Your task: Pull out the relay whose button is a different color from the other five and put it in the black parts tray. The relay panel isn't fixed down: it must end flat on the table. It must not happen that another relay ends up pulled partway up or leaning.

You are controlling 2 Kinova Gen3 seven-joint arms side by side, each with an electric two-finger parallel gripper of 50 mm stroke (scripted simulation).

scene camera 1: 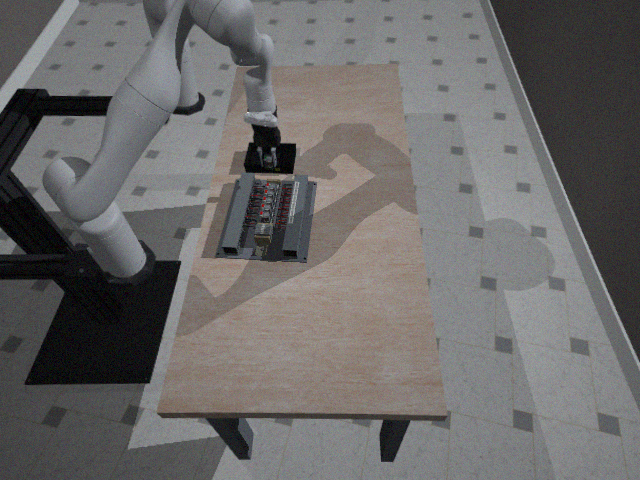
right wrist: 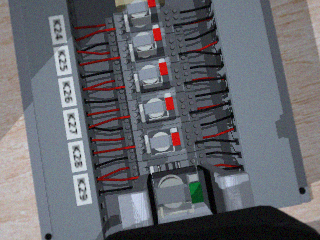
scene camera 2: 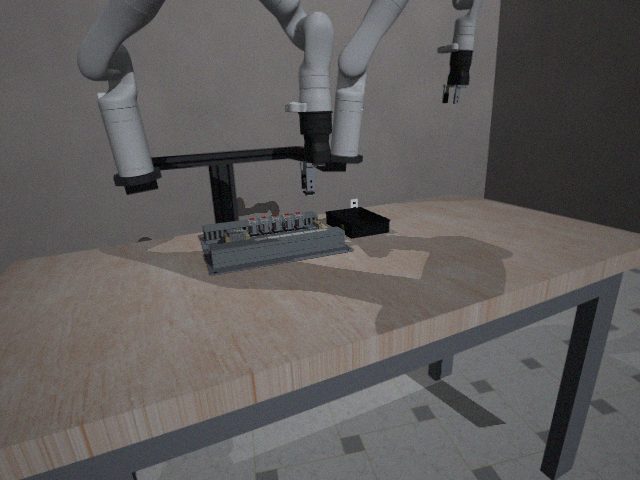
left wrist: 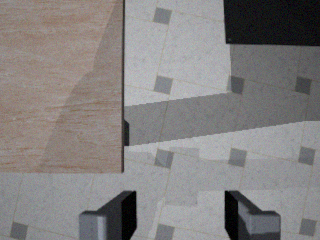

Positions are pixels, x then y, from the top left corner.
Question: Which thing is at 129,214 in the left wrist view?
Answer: My left gripper.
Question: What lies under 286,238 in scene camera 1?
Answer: A grey relay panel.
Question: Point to a grey relay panel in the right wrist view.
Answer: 238,117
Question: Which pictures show my left gripper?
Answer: Scene camera 2 and the left wrist view only.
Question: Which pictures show the black parts tray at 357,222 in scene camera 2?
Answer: Scene camera 1 and scene camera 2 only.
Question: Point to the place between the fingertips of my right gripper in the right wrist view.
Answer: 177,187
